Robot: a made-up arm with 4 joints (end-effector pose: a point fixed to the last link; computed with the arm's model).
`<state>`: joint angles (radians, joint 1 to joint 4).
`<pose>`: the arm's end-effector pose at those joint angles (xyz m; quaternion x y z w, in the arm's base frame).
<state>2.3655 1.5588 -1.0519 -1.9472</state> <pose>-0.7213 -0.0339 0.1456 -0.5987 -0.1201 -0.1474 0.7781</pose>
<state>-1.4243 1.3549 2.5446 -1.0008</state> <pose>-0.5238 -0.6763 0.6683 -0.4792 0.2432 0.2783 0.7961</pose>
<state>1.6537 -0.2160 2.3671 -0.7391</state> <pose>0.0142 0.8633 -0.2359 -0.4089 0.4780 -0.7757 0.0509</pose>
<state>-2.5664 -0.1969 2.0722 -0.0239</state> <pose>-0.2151 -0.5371 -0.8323 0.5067 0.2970 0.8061 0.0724</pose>
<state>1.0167 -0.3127 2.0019 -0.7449</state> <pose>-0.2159 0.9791 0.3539 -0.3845 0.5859 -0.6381 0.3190</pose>
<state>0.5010 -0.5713 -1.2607 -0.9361</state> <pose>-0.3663 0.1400 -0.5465 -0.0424 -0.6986 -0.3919 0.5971</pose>
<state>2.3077 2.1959 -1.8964 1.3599</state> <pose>-0.0890 -0.3723 -0.2552 0.2432 0.2211 0.9099 0.2530</pose>
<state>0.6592 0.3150 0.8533 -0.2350</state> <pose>-1.0473 0.3594 0.7399 -0.4008 0.3886 -0.0945 0.8243</pose>
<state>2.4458 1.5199 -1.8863 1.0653</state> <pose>0.0729 -0.3233 0.0196 -0.0894 0.2620 0.9338 0.2265</pose>
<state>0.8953 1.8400 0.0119 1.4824</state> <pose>0.1872 -0.0531 0.3040 -0.0381 -0.4364 -0.8952 0.0818</pose>
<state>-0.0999 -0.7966 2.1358 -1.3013</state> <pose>-0.0435 0.1883 0.8944 -0.2065 0.8682 -0.3749 0.2509</pose>
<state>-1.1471 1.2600 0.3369 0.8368</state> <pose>-0.2126 -0.5869 -0.4679 0.2373 -0.3259 0.8066 0.4323</pose>
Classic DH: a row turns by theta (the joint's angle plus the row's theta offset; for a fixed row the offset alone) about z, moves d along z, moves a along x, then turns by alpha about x. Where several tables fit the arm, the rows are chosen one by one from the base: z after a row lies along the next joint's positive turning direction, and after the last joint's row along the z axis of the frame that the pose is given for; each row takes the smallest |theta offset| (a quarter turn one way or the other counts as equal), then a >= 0, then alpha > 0; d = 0 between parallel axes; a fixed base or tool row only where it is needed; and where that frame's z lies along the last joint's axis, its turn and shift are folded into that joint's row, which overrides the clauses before.
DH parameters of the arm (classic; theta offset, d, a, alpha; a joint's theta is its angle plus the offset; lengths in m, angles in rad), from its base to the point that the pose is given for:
base (fixed): -1.5708 0.0428 0 1.5708
joint 1: 0 0.3435 -0.0963 -1.5708
joint 2: -1.5708 0.2598 0.1084 1.5708
joint 3: 0 -0.0218 0.3991 -1.5708
joint 4: 0.2042 0 0.4038 0
tool (fixed): 2.9373 -0.1421 0 0

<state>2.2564 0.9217 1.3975 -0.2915</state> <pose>-0.5878 0.9220 -0.4484 0.8149 -0.4407 0.3760 0.0196</pose>
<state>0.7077 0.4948 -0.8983 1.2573</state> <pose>-0.3831 -0.4224 0.1734 -0.3514 -0.1383 0.7888 0.4850</pose>
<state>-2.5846 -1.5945 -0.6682 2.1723</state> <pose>-0.6424 -0.2200 0.0838 0.7849 -0.2310 0.1709 0.5490</pose>
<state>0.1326 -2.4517 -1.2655 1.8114</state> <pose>-0.5580 0.4167 -0.0106 -0.5504 0.2970 -0.2741 0.7306</pose>
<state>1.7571 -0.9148 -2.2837 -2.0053</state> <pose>0.0727 0.0880 -0.1411 0.2657 -0.8145 0.3347 0.3924</pose>
